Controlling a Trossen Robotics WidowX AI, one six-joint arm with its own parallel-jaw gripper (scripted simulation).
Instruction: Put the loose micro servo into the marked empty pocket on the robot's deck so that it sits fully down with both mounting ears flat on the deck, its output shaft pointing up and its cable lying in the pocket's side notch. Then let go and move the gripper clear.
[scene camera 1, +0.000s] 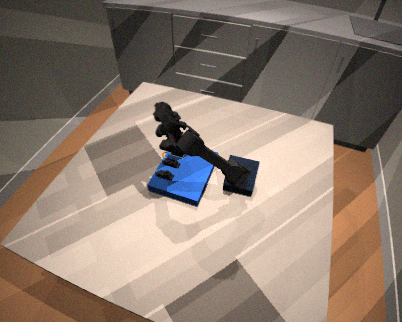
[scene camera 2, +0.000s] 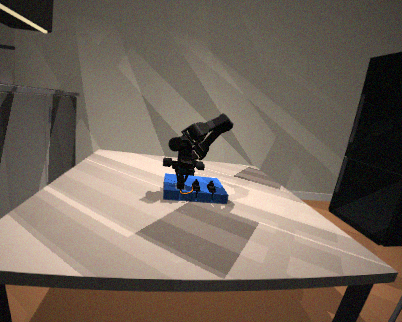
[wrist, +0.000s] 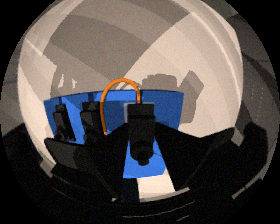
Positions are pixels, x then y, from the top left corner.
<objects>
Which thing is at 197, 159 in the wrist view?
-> My gripper.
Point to a blue deck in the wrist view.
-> At 156, 166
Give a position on a micro servo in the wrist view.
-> At 141, 122
</objects>
